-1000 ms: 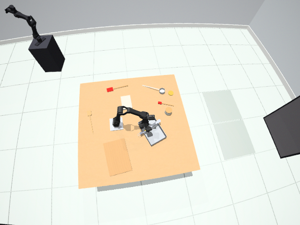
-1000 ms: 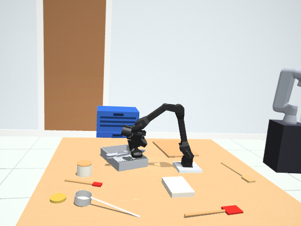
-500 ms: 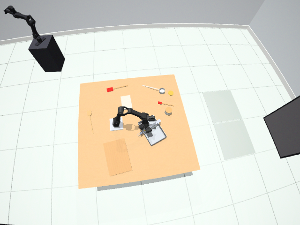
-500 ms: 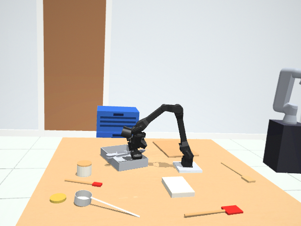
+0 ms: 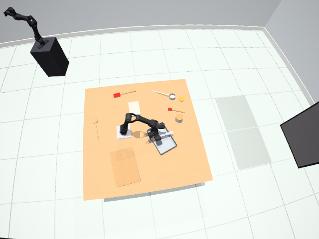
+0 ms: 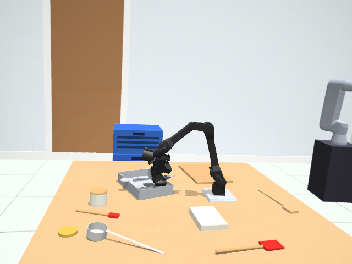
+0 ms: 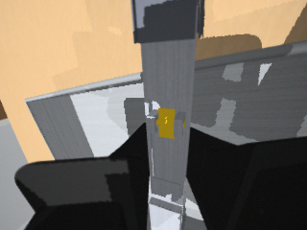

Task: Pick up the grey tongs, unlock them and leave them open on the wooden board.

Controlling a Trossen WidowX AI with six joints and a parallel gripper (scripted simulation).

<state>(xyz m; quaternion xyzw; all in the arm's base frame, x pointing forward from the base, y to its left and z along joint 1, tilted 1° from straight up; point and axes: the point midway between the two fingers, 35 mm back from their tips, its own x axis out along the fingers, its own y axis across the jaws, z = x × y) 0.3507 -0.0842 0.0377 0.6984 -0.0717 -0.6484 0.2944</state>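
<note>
The grey roasting tin lies 5 cm ahead of my gripper tip and 2 cm to the left of it. Also, from my gripper tip: small red spatula: 22 cm ahead, 37 cm to the left, 2 cm below; wooden board: 33 cm behind, 27 cm to the right, 2 cm below; lidded jar: 26 cm ahead, 25 cm to the left.
</note>
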